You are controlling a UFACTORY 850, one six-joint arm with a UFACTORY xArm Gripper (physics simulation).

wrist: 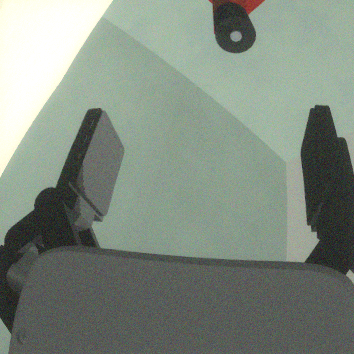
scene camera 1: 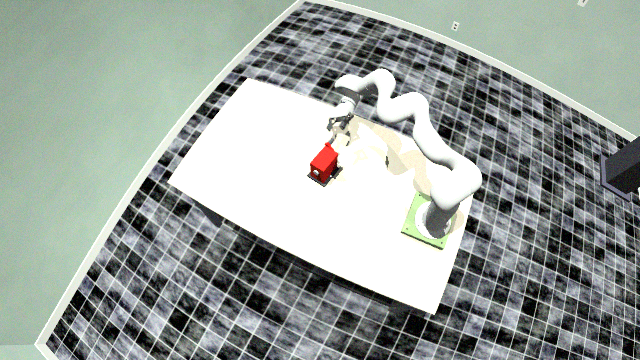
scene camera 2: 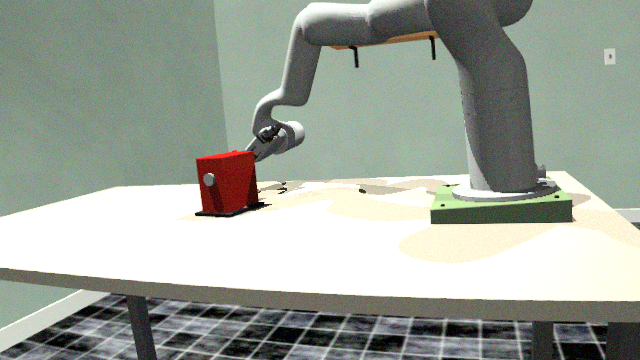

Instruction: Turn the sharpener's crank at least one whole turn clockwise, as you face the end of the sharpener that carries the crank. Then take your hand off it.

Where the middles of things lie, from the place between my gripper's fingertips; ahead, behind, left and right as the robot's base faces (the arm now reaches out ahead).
The red sharpener [scene camera 2: 228, 186] is 150 mm to the left of my hand, 50 mm below it and 30 mm behind it.
